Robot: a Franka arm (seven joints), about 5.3 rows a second.
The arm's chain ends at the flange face. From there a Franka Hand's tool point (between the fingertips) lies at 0.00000 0.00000 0.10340 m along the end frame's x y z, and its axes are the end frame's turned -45 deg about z.
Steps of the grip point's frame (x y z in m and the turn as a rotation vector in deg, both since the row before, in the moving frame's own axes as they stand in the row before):
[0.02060 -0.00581 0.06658 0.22 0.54 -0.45]
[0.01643 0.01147 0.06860 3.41 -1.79 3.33]
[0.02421 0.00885 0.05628 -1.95 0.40 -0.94]
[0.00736 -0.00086 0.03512 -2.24 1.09 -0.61]
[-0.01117 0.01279 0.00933 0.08 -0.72 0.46]
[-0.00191 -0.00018 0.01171 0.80 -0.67 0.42]
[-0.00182 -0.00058 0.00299 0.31 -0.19 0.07]
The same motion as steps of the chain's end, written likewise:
[0.01005 -0.01770 0.06659 0.54 0.23 -0.45]
[0.02630 -0.00125 0.06883 1.15 -3.68 3.33]
[0.02036 -0.01281 0.05634 -1.10 1.66 -0.94]
[0.00034 -0.00726 0.03522 -0.81 2.35 -0.61]
[0.00217 0.01613 0.00934 -0.45 -0.57 0.46]
[0.00040 0.00140 0.01173 0.09 -1.04 0.42]
[-0.00106 0.00103 0.00299 0.08 -0.35 0.07]

